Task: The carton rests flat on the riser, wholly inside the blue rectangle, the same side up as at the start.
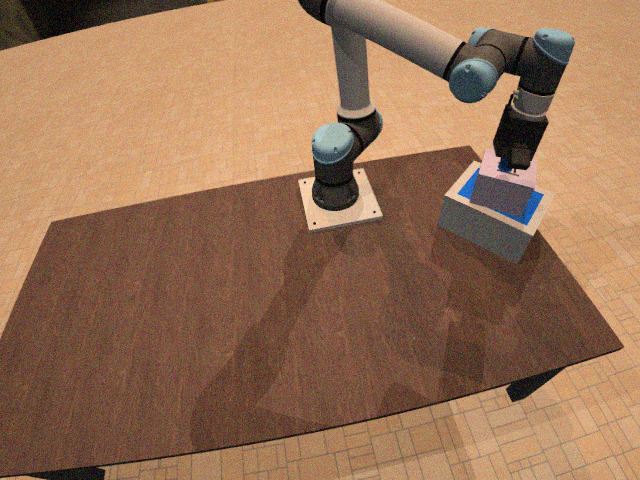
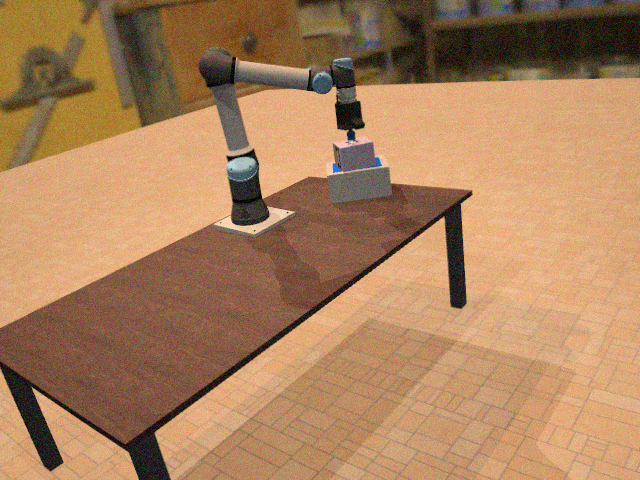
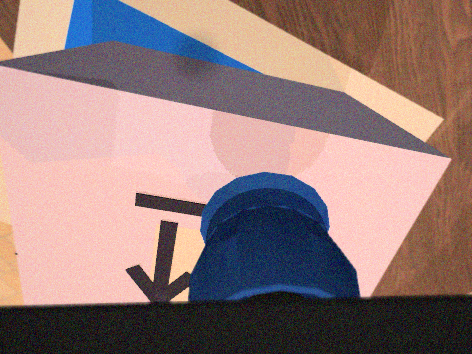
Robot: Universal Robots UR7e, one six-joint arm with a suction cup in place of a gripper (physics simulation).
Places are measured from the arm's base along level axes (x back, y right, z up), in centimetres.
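Pixels of known places: end effector, tool point: (image 1: 504,167) (image 2: 351,139) (image 3: 264,229); arm's base, origin of the base link: (image 1: 335,193) (image 2: 250,217).
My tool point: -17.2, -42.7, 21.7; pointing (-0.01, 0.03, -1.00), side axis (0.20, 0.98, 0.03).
For each thing: its top centre in the pictures, then the offset to it from my tool point, as dx, dy, dz. "*": a spot on its surface instead. Level surfaces: height alone.
- pink carton, middle of its top: (image 3: 205,271) (image 1: 509,166) (image 2: 352,142) +2.8, -2.7, -1.8
- pale riser, middle of its top: (image 3: 202,172) (image 1: 500,194) (image 2: 356,164) +3.2, -3.8, -11.8
- blue rectangle, middle of its top: (image 3: 202,172) (image 1: 500,194) (image 2: 356,164) +3.2, -3.8, -11.8
- dark arrow mark, surface spot: (image 3: 162,253) * +1.5, -4.0, -1.8
- dark wooden table, its level: dz -23.8
A pink carton (image 1: 502,194) (image 2: 356,154) (image 3: 122,140) rests flat on the pale riser (image 1: 485,230) (image 2: 358,187) (image 3: 284,49) at the table's far right corner. It sits within the blue rectangle (image 1: 469,189) (image 2: 337,168) (image 3: 129,28), whose edges show around it. A dark arrow mark (image 3: 162,253) is on the carton's top face. My blue suction cup (image 1: 505,167) (image 2: 350,136) (image 3: 264,191) hangs straight over the carton's top, a small gap above it, and casts a round shadow on it. It holds nothing.
The riser stands on a dark wooden table (image 1: 223,295) (image 2: 223,286) close to its right edge. My arm's base plate (image 1: 318,220) (image 2: 275,220) is bolted at the table's back middle. Tiled floor surrounds the table.
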